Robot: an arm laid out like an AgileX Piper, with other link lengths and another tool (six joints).
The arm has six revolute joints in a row. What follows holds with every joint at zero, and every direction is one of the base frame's.
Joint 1 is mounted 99.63 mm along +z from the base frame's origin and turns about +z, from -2.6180 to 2.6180 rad.
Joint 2 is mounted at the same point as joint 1 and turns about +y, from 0.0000 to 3.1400 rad.
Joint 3 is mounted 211.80 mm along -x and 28.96 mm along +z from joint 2 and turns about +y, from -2.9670 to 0.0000 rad.
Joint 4 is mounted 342.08 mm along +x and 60.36 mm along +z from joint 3 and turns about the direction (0.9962, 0, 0.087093), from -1.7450 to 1.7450 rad.
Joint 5 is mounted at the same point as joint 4 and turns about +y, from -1.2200 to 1.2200 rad.
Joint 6 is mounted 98.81 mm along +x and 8.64 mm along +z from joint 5 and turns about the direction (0.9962, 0, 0.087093), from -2.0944 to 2.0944 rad.
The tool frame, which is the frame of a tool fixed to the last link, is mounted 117.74 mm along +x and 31.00 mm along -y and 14.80 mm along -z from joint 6; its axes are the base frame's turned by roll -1.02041, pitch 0.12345 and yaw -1.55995 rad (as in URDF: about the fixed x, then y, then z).
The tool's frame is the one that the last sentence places.
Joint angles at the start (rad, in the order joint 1, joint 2, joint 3, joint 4, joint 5, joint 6):
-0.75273 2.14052 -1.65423 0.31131 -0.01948 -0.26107
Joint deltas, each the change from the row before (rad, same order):
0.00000 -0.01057 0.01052 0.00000 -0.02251 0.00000
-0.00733 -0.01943 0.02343 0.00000 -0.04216 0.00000
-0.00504 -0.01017 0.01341 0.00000 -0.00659 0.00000
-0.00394 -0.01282 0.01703 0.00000 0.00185 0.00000
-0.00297 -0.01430 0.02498 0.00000 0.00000 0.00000
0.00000 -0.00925 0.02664 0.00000 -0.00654 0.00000
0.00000 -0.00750 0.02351 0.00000 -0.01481 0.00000
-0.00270 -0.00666 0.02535 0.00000 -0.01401 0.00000
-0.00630 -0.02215 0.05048 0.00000 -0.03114 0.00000
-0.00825 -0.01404 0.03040 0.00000 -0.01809 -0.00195
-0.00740 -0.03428 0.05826 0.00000 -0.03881 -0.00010
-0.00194 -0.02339 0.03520 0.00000 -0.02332 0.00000
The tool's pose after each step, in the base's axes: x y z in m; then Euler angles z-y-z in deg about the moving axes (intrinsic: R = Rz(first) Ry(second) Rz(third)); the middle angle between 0 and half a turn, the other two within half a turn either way. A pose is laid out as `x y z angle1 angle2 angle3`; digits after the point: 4 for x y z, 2 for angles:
0.4590 -0.4744 0.0570 -48.24 84.41 -80.89
0.4532 -0.4794 0.0655 -49.33 82.33 -80.98
0.4491 -0.4807 0.0664 -49.72 82.15 -81.01
0.4450 -0.4802 0.0655 -49.92 82.49 -81.03
0.4403 -0.4783 0.0618 -50.08 83.10 -81.10
0.4366 -0.4753 0.0551 -50.17 83.73 -81.21
0.4333 -0.4735 0.0506 -50.39 83.83 -81.33
0.4284 -0.4724 0.0444 -50.75 84.12 -81.48
0.4183 -0.4709 0.0384 -51.57 84.02 -81.73
0.4101 -0.4717 0.0352 -52.25 83.94 -81.98
0.3985 -0.4701 0.0344 -53.23 83.16 -82.23
0.3927 -0.4681 0.0354 -53.68 82.54 -82.36

